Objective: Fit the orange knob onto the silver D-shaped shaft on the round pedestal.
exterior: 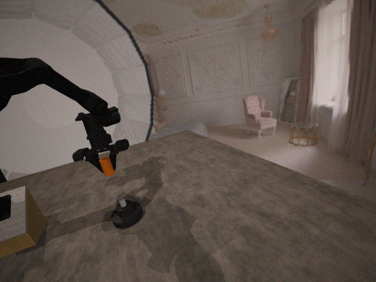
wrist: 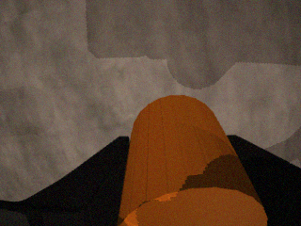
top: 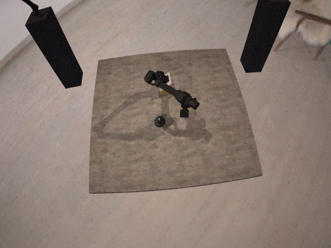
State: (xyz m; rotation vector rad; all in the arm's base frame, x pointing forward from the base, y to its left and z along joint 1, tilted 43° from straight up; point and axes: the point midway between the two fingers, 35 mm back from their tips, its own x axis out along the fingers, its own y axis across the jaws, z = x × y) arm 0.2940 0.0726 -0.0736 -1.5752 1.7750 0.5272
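Now: gripper tip 20 cm to the left of the black round pedestal, 4 cm above it and 3 cm short of it. From my gripper tip the other things lie so: orange knob: 3 cm above.
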